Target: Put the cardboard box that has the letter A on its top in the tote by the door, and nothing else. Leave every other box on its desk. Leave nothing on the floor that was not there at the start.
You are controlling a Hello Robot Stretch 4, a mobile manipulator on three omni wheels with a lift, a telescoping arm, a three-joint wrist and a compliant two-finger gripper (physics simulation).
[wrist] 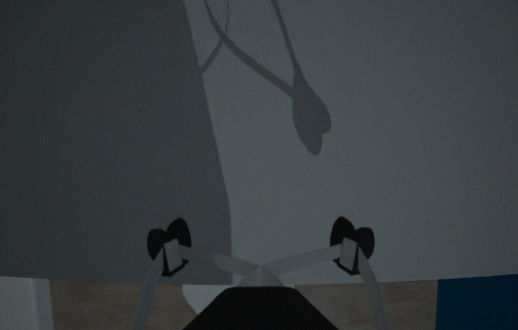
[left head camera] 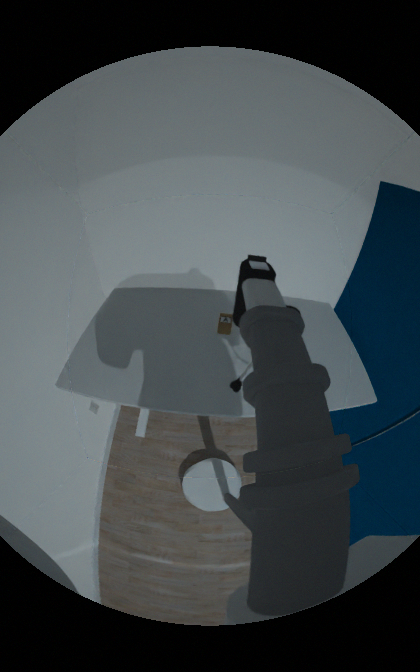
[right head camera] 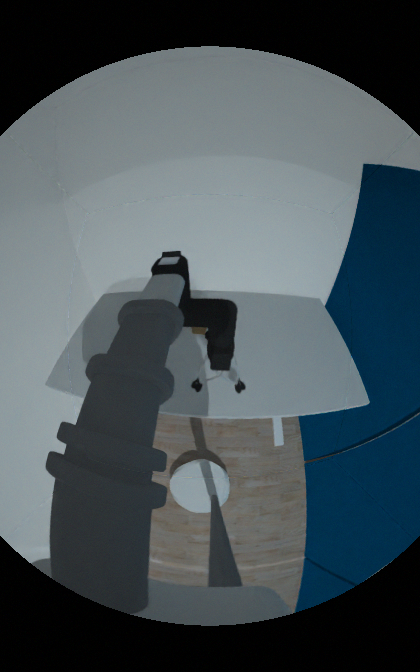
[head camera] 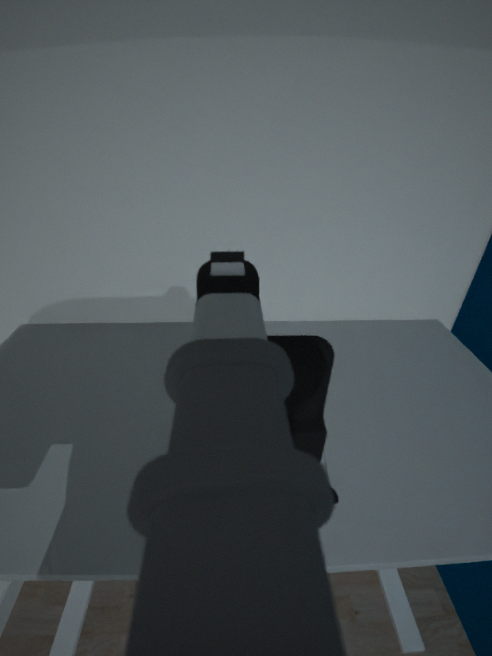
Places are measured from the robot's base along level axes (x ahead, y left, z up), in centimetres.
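Pixels of known places: gripper, between the fingertips: [wrist: 260, 237].
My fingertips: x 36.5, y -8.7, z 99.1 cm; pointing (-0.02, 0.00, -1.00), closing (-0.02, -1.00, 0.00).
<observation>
Behind a point stands the place of what it marks.
The cardboard box with the letter A on its top [left head camera: 224, 324] [right head camera: 199, 330] stands toward the back of the grey desk [head camera: 402, 450] @[x 50.5, y -37.8, z 92.3 cm] [left head camera: 175, 390] [right head camera: 300, 370] [wrist: 425, 150] @[x 43.4, y -26.3, z 92.3 cm]. In the right head view the wrist hides most of it; in the head view the arm covers its place. My gripper [right head camera: 218, 386] [wrist: 260, 237] @[x 36.5, y -8.7, z 99.1 cm] is open and empty, pointing down above the desk near its front edge, on the near side of the box. The box does not show in the wrist view. The tote does not show in these views.
My telescoping arm [head camera: 227, 529] @[x 14.9, y 0.1, z 140.8 cm] [left head camera: 295, 450] [right head camera: 110, 425] reaches over the desk. A wall [head camera: 238, 158] @[x 108.3, y -3.5, z 144.3 cm] stands behind it. A blue surface [left head camera: 385, 300] [right head camera: 370, 300] is on the right. A round white object [left head camera: 211, 484] [right head camera: 199, 486] is on the wooden floor before the desk.
</observation>
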